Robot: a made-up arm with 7 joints. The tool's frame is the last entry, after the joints. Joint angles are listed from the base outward. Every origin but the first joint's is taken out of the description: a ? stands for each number. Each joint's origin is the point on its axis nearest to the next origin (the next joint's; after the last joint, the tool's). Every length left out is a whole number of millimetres.
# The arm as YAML. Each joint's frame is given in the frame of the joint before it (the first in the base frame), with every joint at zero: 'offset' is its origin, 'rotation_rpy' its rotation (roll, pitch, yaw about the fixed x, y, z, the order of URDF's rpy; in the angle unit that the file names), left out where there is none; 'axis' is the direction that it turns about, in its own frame. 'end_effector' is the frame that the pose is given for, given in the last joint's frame.
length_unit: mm
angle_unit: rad
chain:
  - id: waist
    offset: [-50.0, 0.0, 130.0]
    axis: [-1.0, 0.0, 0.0]
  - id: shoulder
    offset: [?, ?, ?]
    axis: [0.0, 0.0, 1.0]
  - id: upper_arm
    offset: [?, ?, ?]
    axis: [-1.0, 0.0, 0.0]
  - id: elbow
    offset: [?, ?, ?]
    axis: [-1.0, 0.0, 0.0]
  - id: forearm
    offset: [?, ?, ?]
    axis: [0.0, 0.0, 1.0]
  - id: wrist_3
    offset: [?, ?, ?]
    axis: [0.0, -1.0, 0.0]
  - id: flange
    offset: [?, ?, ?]
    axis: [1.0, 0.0, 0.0]
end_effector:
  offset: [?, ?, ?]
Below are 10 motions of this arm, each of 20 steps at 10 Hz.
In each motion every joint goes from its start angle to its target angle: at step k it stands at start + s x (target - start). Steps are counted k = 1, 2, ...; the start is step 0. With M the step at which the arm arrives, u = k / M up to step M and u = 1 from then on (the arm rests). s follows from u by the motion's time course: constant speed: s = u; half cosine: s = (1 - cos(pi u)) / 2; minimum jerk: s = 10 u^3 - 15 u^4 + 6 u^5.
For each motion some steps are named. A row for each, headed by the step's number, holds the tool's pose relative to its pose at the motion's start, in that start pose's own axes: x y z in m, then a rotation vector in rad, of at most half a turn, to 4 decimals.
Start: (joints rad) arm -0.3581 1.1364 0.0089 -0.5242 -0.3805 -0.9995 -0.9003
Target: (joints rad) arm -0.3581 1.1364 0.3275 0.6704 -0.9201 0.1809 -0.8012
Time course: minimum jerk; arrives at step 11
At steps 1, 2, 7, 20:
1: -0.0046 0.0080 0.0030 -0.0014 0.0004 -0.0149
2: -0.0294 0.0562 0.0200 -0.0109 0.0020 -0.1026
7: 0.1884 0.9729 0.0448 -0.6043 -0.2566 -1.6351
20: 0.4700 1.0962 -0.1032 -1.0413 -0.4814 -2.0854

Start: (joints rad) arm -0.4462 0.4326 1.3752 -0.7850 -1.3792 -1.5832 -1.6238
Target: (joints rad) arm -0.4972 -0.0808 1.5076 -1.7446 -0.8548 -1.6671 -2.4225
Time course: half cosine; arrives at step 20
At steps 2, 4, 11, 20:
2: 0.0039 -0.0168 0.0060 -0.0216 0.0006 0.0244
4: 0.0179 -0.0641 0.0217 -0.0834 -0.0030 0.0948
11: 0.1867 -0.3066 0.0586 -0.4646 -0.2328 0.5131
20: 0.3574 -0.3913 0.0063 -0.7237 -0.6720 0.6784

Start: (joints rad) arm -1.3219 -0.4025 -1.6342 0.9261 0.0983 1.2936 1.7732
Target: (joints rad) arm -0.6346 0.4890 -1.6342 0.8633 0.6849 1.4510 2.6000
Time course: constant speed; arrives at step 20
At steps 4, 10, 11, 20:
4: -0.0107 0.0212 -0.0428 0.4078 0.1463 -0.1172
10: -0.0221 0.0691 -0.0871 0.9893 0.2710 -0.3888
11: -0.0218 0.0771 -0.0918 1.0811 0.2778 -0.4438
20: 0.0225 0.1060 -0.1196 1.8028 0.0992 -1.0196

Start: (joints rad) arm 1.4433 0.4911 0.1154 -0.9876 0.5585 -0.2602 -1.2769
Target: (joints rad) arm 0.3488 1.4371 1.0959 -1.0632 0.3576 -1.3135 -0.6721
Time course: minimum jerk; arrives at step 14
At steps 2, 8, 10, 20:
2: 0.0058 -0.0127 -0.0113 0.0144 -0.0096 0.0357
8: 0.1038 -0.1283 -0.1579 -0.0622 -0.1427 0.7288
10: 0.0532 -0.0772 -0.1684 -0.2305 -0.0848 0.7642
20: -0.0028 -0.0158 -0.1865 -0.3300 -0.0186 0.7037

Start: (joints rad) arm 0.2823 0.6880 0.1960 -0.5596 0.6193 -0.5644 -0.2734
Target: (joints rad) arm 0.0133 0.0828 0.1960 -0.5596 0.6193 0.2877 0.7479
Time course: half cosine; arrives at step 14
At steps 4, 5, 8, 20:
4: -0.0131 0.0787 -0.1139 0.2302 -0.2210 -0.1292
5: -0.0045 0.1215 -0.1662 0.3410 -0.3410 -0.1805
8: 0.0931 0.2645 -0.3010 0.6830 -0.7957 -0.2852
20: 0.2870 0.3764 -0.3414 0.9595 -1.3889 -0.2557

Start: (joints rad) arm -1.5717 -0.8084 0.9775 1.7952 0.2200 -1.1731 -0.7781
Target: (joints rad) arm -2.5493 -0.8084 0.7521 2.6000 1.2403 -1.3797 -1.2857
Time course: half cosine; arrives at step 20
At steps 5, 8, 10, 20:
5: 0.0059 0.0250 -0.0147 -0.2491 -0.0861 -0.0122
8: 0.0113 0.0846 -0.0294 -0.5841 -0.1753 -0.0641
10: 0.0167 0.1505 -0.0417 -0.8380 -0.2187 -0.1288
20: 0.0896 0.4483 -0.1085 -1.5882 -0.1719 -0.4385

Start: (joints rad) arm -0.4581 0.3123 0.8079 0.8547 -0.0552 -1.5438 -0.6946
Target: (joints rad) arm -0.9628 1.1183 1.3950 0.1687 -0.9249 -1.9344 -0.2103
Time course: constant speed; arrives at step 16
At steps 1, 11, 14, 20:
1: 0.0227 0.0106 -0.0659 0.1000 -0.0413 0.0166
11: 0.4417 0.2688 -0.5180 1.0584 -0.4441 0.4716
14: 0.5962 0.3877 -0.5505 1.3038 -0.5533 0.7057
20: 0.6949 0.4710 -0.5429 1.4478 -0.6220 0.8854

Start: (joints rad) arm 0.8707 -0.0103 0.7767 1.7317 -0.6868 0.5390 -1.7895
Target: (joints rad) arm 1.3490 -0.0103 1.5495 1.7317 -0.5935 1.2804 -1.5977
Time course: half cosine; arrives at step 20
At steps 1, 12, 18, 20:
1: -0.0045 0.0000 0.0036 -0.0037 -0.0014 -0.0100
12: -0.3661 0.2208 0.2496 -0.3222 -0.3562 -1.0284
18: -0.4250 0.3928 0.2746 -0.4423 -0.6879 -1.4710
20: -0.4262 0.4051 0.2747 -0.4506 -0.7177 -1.5018

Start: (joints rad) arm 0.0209 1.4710 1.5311 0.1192 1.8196 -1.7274 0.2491
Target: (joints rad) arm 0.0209 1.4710 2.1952 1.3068 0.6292 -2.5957 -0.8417
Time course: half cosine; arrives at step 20
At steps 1, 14, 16, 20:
1: -0.0004 -0.0003 0.0099 0.0001 0.0169 -0.0002
14: 0.7406 -0.1059 0.6565 0.3972 1.9645 0.4429
16: 0.8469 -0.1151 0.6135 0.5843 2.1370 0.5280
20: 0.9192 -0.1174 0.5639 0.7766 2.2481 0.5840

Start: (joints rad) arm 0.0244 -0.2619 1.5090 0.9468 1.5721 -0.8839 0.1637
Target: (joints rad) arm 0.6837 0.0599 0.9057 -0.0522 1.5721 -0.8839 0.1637
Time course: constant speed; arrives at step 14
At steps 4, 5, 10, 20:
4: -0.0579 0.0266 -0.1922 0.0374 -0.2848 -0.0475
5: -0.0632 0.0382 -0.2415 0.0374 -0.3555 -0.0617
10: -0.0348 0.0958 -0.4818 -0.0188 -0.7019 -0.1255
20: 0.0428 0.1074 -0.6537 -0.1239 -0.9663 -0.1440

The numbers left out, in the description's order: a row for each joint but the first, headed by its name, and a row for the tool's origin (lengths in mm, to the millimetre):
shoulder: 0.0 -40.0 70.0
upper_arm: -250.0 40.0 0.0
elbow: 0.0 110.0 -30.0
forearm: 0.0 10.0 500.0
wrist_3: 0.0 -60.0 0.0
flange: -270.0 0.0 40.0
tool: 0.0 -190.0 -60.0

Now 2 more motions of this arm.
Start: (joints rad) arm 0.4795 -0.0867 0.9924 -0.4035 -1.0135 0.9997 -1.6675
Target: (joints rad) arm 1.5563 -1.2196 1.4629 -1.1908 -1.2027 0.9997 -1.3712
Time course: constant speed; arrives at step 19
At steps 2, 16, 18, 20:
2: -0.0265 -0.0345 0.0913 -0.1229 0.0021 -0.0410
16: -0.2932 0.1086 0.6675 -0.8426 0.4307 -0.5265
18: -0.3139 0.1674 0.7247 -0.9058 0.5415 -0.6222
20: -0.3212 0.1978 0.7505 -0.9322 0.6006 -0.6720

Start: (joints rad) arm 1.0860 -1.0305 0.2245 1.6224 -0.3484 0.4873 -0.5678
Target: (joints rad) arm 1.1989 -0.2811 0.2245 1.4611 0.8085 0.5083 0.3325
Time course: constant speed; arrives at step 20
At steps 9, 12, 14, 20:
9: -0.1027 0.0407 -0.2488 0.6452 -0.4240 0.1853
12: -0.1121 0.0796 -0.3085 0.8179 -0.5697 0.3050
14: -0.1140 0.1094 -0.3398 0.9176 -0.6632 0.4029
20: -0.1121 0.2087 -0.3956 1.1281 -0.9019 0.7832

